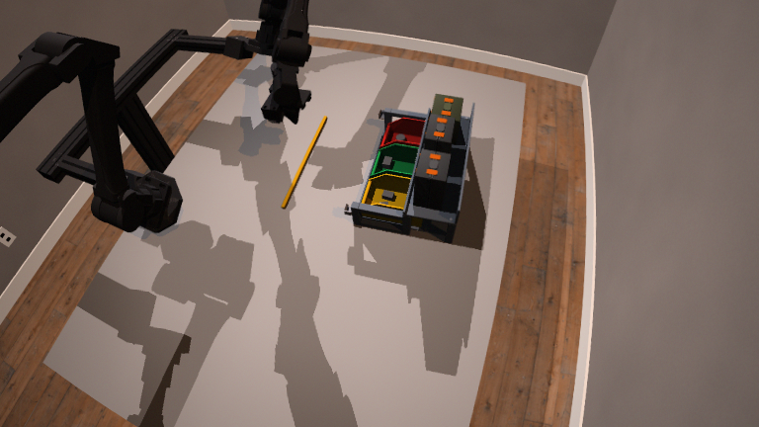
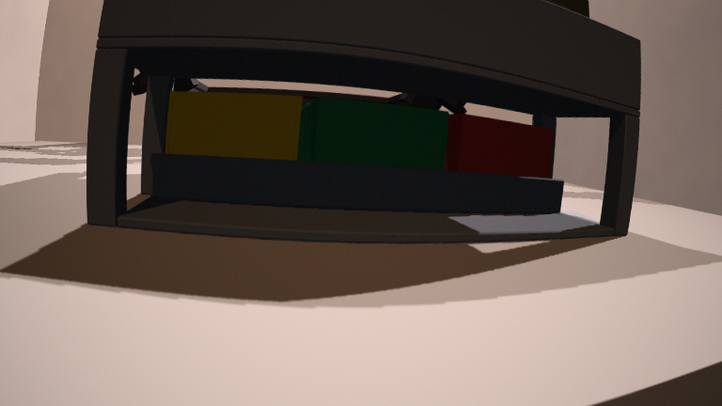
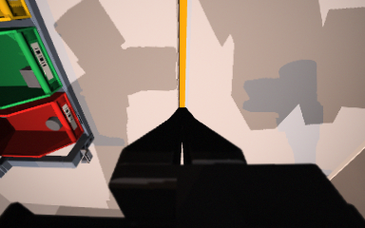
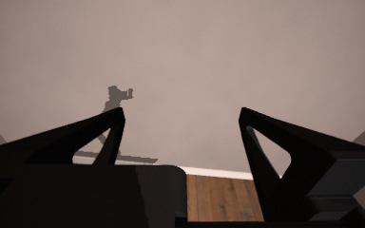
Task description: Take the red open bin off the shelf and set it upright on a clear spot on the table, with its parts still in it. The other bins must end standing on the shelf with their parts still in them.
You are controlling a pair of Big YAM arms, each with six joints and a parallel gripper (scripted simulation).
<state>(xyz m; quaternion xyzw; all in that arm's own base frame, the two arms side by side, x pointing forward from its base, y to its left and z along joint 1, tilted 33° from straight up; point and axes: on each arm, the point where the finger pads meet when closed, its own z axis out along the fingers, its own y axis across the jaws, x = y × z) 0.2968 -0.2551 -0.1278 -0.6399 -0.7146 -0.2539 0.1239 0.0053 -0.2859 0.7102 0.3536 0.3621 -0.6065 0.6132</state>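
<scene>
The red open bin is 310 mm ahead of my left hand, 120 mm to the left of it and 130 mm below it. Round my left hand: grey shelf: 330 mm ahead, 10 mm to the left, 100 mm below; green bin: 310 mm ahead, 10 mm to the left, 130 mm below.
</scene>
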